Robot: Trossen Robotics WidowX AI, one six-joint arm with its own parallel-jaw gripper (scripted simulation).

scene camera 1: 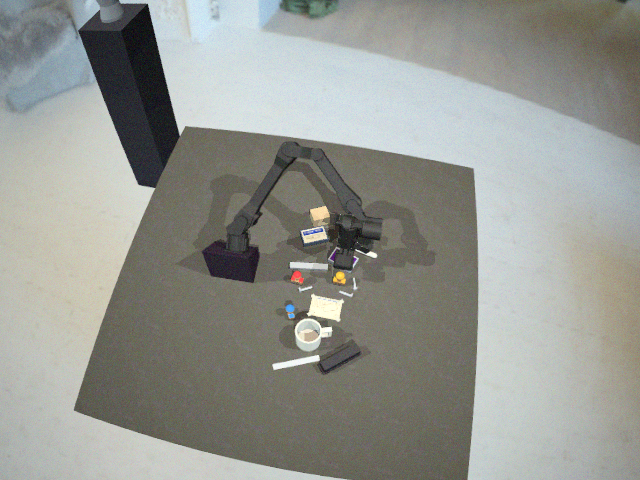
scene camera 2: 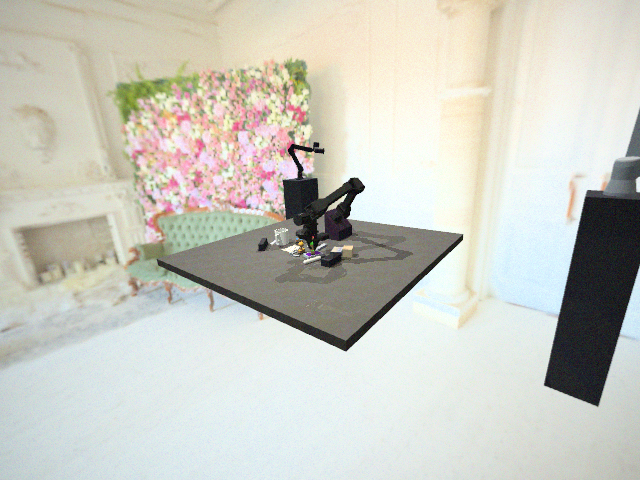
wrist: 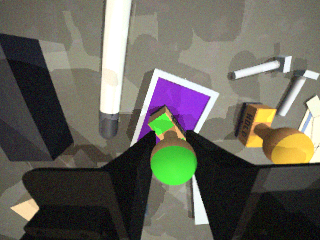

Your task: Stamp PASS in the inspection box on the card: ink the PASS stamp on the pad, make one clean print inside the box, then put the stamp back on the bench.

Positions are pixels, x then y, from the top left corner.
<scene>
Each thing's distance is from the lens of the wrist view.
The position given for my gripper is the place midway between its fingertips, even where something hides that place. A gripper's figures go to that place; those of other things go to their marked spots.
my gripper (wrist: pixel 170 135): 11 cm
green-knobbed stamp (wrist: pixel 173 160): 7 cm
orange-knobbed stamp (wrist: pixel 282 145): 12 cm
The marked spots on the green-knobbed stamp and the orange-knobbed stamp are 8 cm apart.
</scene>
